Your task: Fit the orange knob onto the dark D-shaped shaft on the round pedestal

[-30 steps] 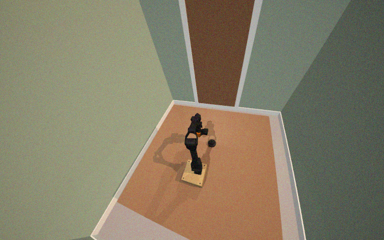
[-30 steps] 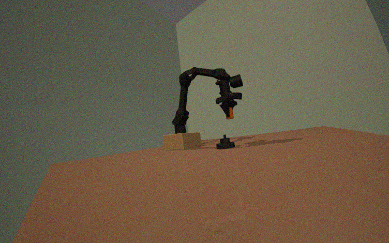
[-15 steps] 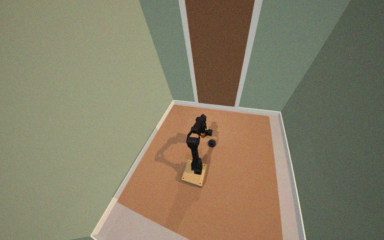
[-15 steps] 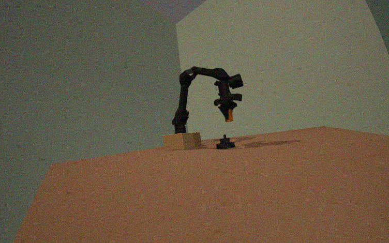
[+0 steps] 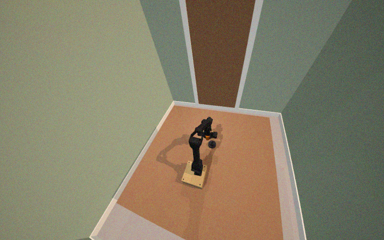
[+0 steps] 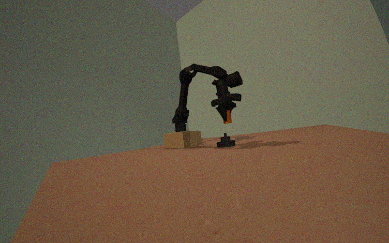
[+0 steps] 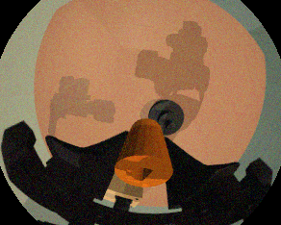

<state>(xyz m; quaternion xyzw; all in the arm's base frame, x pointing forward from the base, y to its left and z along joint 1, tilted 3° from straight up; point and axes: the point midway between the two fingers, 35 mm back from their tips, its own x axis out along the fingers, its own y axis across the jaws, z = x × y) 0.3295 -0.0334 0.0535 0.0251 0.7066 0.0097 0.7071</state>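
Now: gripper tip 80 mm above the round pedestal and 50 mm to the left of it. From my gripper tip the other things lie so: orange knob (20 mm above).
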